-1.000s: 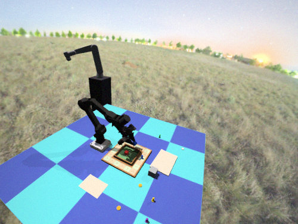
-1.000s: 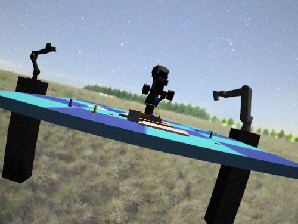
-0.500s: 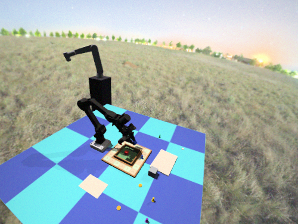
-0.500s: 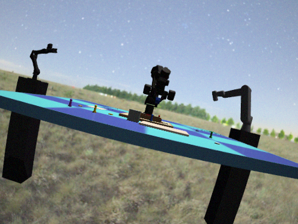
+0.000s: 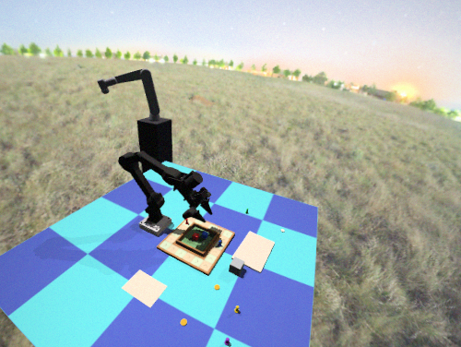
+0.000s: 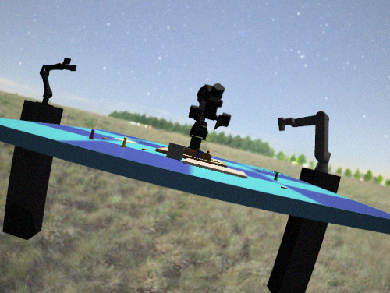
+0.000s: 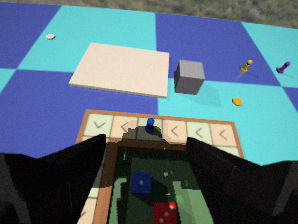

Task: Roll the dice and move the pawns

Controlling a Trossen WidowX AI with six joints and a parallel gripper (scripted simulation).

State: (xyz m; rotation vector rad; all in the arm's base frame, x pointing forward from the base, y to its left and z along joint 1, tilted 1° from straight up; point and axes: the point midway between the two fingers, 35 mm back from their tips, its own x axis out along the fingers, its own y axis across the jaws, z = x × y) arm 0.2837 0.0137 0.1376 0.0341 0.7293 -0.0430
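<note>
The red pawn lies 150 mm behind my gripper tip, 50 mm to the left of it and 120 mm below it. From my gripper tip the other things lie so: green tray: 40 mm behind, 30 mm to the right, 140 mm below; then grey block: 190 mm ahead, 110 mm to the right, 120 mm below; then blue pawn: 70 mm ahead, 20 mm to the right, 120 mm below.
</note>
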